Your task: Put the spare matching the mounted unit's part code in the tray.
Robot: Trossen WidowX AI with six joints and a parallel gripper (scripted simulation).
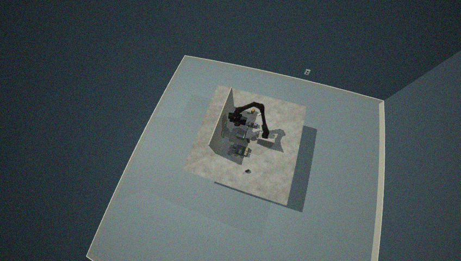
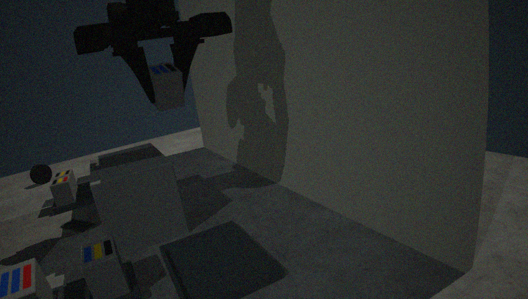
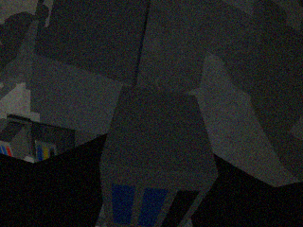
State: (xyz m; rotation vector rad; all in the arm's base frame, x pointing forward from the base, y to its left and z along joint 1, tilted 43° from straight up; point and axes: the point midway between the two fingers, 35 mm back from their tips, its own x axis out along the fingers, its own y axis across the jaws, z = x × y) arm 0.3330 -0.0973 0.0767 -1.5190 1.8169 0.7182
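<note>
The dark flat tray is 170 mm below my gripper tip, 120 mm to the right of it and 30 mm behind it. Also, from my gripper tip: grey spare block 30 mm above; upright wall 170 mm ahead, 50 mm above, 20 mm to the left.
</note>
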